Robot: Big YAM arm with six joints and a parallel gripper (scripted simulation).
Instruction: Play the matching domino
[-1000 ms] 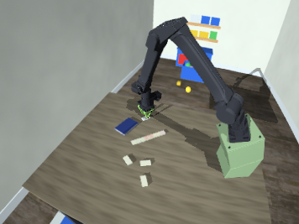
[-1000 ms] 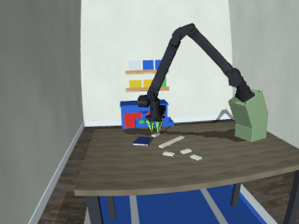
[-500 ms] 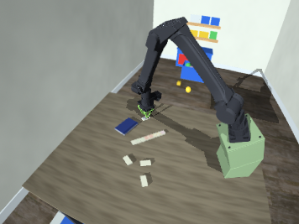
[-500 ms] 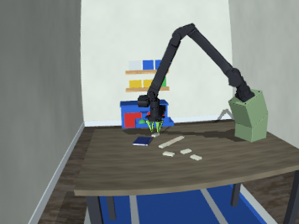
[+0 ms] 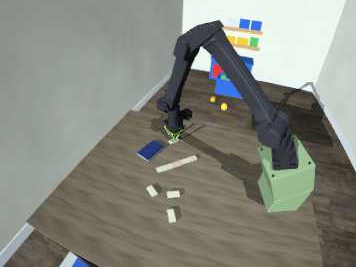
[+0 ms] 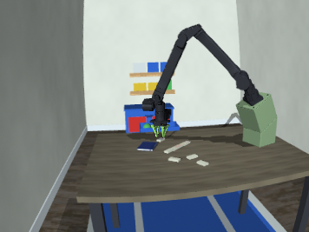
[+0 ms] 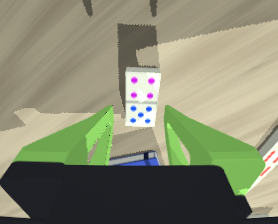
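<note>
Right now the domino is 30 mm below my hand.
</note>
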